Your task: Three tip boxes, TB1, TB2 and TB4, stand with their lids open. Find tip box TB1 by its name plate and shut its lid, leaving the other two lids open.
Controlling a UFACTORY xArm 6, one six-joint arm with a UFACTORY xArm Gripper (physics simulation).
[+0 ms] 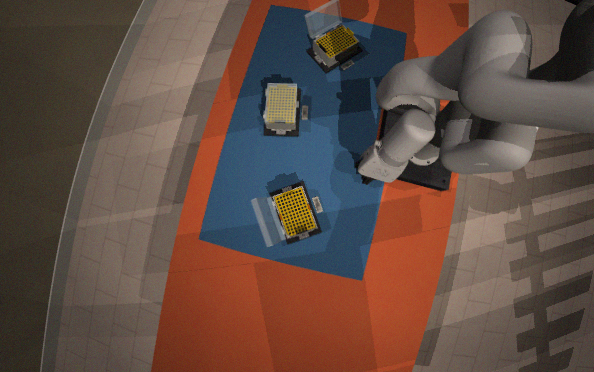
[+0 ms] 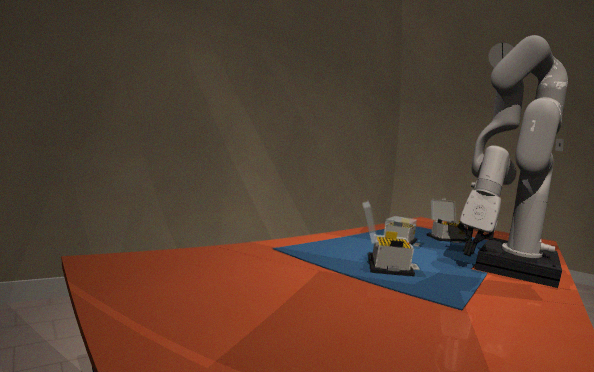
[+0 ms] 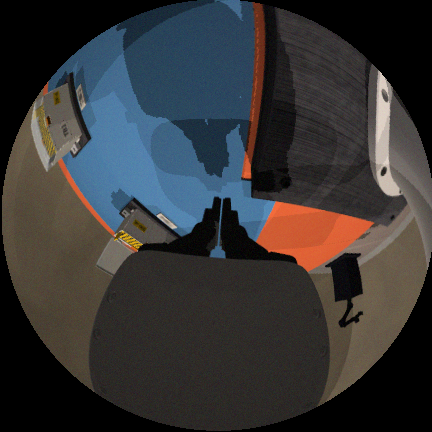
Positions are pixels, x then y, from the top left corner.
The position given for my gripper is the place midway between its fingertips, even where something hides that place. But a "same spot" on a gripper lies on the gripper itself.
Labels:
My gripper shows in image 1, in image 2 and in image 3 (220,209). One and the same spot on my gripper: (image 1: 371,166) is (image 2: 470,204).

